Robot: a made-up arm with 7 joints. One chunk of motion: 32 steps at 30 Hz.
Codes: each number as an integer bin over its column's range. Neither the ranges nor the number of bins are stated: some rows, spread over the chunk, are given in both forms.
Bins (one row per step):
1: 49 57 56 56 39 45
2: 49 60 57 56 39 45
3: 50 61 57 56 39 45
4: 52 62 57 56 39 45
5: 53 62 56 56 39 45
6: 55 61 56 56 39 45
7: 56 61 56 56 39 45
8: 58 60 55 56 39 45
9: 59 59 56 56 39 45
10: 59 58 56 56 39 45
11: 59 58 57 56 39 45
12: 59 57 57 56 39 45
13: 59 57 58 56 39 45
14: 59 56 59 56 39 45
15: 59 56 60 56 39 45
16: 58 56 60 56 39 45
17: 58 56 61 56 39 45
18: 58 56 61 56 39 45
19: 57 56 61 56 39 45
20: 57 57 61 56 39 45
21: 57 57 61 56 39 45
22: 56 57 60 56 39 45
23: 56 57 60 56 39 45
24: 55 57 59 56 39 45
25: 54 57 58 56 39 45
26: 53 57 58 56 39 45
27: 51 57 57 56 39 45
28: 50 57 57 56 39 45
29: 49 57 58 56 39 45
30: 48 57 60 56 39 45
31: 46 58 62 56 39 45
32: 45 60 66 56 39 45
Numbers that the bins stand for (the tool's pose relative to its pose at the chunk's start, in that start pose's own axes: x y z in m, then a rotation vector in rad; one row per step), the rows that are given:
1: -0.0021 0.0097 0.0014 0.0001 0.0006 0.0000
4: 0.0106 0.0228 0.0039 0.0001 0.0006 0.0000
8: 0.0361 0.0176 -0.0011 0.0001 0.0006 0.0000
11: 0.0403 0.0123 0.0039 0.0001 0.0006 0.0000
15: 0.0403 0.0071 0.0115 0.0001 0.0006 0.0000
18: 0.0361 0.0071 0.0140 0.0001 0.0006 0.0000
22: 0.0276 0.0097 0.0115 0.0001 0.0006 0.0000
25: 0.0191 0.0097 0.0065 0.0001 0.0006 0.0000
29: -0.0021 0.0097 0.0065 0.0001 0.0006 0.0000
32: -0.0191 0.0176 0.0267 0.0001 0.0006 0.0000
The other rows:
2: -0.0021 0.0176 0.0039 0.0001 0.0006 0.0000
3: 0.0021 0.0202 0.0039 0.0001 0.0006 0.0000
5: 0.0148 0.0228 0.0014 0.0001 0.0006 0.0000
6: 0.0233 0.0202 0.0014 0.0001 0.0006 0.0000
7: 0.0276 0.0202 0.0014 0.0001 0.0006 0.0000
9: 0.0403 0.0149 0.0014 0.0001 0.0006 0.0000
10: 0.0403 0.0123 0.0014 0.0001 0.0006 0.0000
12: 0.0403 0.0097 0.0039 0.0001 0.0006 0.0000
13: 0.0403 0.0097 0.0065 0.0001 0.0006 0.0000
14: 0.0403 0.0071 0.0090 0.0001 0.0006 0.0000
16: 0.0361 0.0071 0.0115 0.0001 0.0006 0.0000
17: 0.0361 0.0071 0.0140 0.0001 0.0006 0.0000
19: 0.0318 0.0071 0.0140 0.0001 0.0006 0.0000
20: 0.0318 0.0097 0.0140 0.0001 0.0006 0.0000
21: 0.0318 0.0097 0.0140 0.0001 0.0006 0.0000
23: 0.0276 0.0097 0.0115 0.0001 0.0006 0.0000
24: 0.0233 0.0097 0.0090 0.0001 0.0006 0.0000
26: 0.0148 0.0097 0.0065 0.0001 0.0006 0.0000
27: 0.0064 0.0097 0.0039 0.0001 0.0006 0.0000
28: 0.0021 0.0097 0.0039 0.0001 0.0006 0.0000
30: -0.0064 0.0097 0.0115 0.0001 0.0006 0.0000
31: -0.0148 0.0123 0.0166 0.0001 0.0006 0.0000

